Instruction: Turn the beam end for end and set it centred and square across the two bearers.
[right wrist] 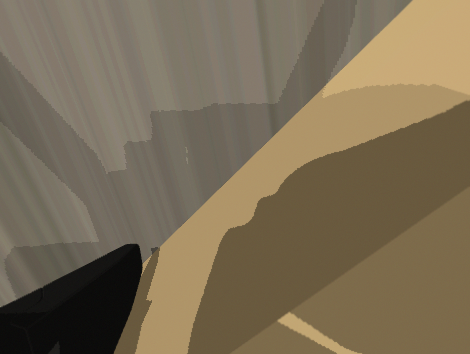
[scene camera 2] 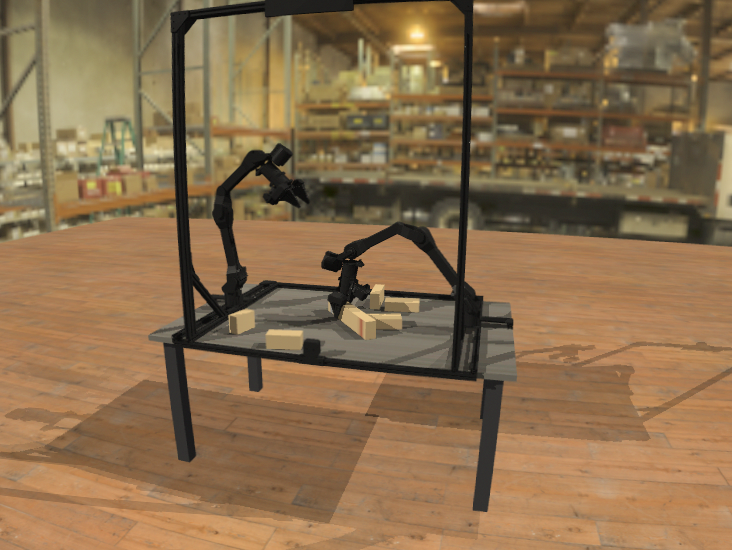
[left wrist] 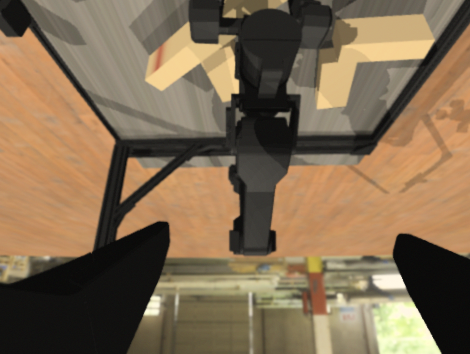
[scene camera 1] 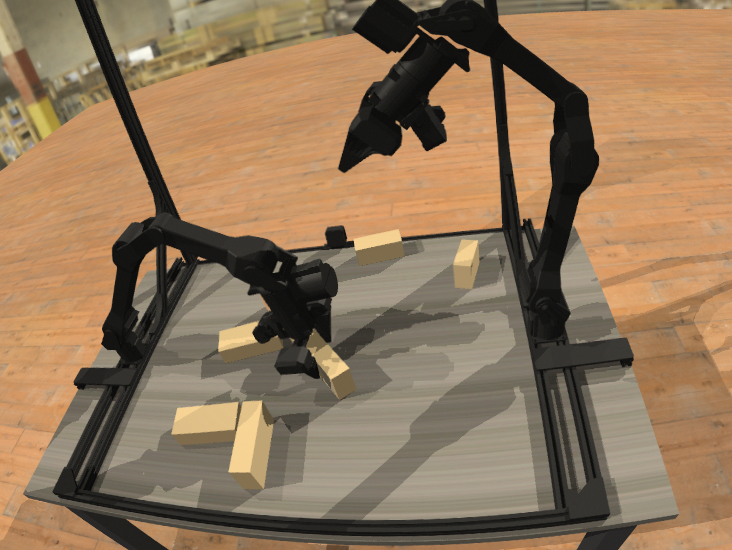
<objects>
My left gripper shows in scene camera 2 (304,205), in the left wrist view (281,238) and in scene camera 1 (346,157); in the right wrist view it is out of frame. A beam shows in the right wrist view (342,226), in scene camera 2, in the left wrist view and in scene camera 1 (333,371). The same spot on the beam: (left wrist: 179,54) is (scene camera 2: 355,313).
</objects>
